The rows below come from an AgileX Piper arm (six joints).
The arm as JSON. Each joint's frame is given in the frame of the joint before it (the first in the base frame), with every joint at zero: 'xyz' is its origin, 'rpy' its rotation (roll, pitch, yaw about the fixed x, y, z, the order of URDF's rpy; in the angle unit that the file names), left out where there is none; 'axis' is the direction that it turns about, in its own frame. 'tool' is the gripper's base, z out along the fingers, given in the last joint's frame.
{
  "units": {
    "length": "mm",
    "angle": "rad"
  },
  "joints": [
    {
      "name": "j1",
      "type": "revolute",
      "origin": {
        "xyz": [
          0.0,
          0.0,
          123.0
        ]
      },
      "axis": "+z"
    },
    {
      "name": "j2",
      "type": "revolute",
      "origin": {
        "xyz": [
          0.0,
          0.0,
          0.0
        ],
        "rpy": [
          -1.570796,
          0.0,
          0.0
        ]
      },
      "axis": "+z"
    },
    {
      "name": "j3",
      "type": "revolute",
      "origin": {
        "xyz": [
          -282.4,
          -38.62,
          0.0
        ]
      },
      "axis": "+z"
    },
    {
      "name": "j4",
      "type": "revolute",
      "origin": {
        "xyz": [
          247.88,
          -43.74,
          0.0
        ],
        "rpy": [
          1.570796,
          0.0,
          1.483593
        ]
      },
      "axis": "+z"
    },
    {
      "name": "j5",
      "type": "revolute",
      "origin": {
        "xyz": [
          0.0,
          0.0,
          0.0
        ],
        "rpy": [
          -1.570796,
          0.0,
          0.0
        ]
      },
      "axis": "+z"
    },
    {
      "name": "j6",
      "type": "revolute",
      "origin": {
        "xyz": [
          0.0,
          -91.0,
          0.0
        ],
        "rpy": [
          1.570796,
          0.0,
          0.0
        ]
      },
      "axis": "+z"
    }
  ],
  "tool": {
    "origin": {
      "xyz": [
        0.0,
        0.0,
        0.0
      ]
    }
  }
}
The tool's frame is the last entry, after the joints.
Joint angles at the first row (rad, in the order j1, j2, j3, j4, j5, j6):
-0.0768 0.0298 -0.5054 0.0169 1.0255 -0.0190
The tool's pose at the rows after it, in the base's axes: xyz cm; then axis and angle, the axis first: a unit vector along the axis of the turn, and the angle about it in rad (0 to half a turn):
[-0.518, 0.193, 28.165, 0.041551, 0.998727, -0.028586, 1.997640]
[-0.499, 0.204, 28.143, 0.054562, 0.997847, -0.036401, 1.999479]
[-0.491, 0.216, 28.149, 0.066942, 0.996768, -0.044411, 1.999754]
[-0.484, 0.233, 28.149, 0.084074, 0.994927, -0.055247, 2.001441]
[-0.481, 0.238, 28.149, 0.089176, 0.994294, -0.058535, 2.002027]
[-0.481, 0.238, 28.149, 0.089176, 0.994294, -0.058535, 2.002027]
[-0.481, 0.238, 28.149, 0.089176, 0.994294, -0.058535, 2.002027]
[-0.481, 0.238, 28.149, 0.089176, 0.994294, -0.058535, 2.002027]
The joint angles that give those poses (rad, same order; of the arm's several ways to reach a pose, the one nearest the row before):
-0.1027 -0.0078 -0.5054 0.0178 1.0261 -0.0190
-0.1280 -0.0076 -0.5046 0.0178 1.0261 -0.0181
-0.1528 -0.0076 -0.5046 0.0178 1.0254 -0.0181
-0.1870 -0.0076 -0.5046 0.0179 1.0254 -0.0179
-0.1973 -0.0076 -0.5046 0.0179 1.0254 -0.0179
-0.1973 -0.0076 -0.5046 0.0179 1.0254 -0.0179
-0.1973 -0.0076 -0.5046 0.0179 1.0254 -0.0179
-0.1973 -0.0076 -0.5046 0.0179 1.0254 -0.0179

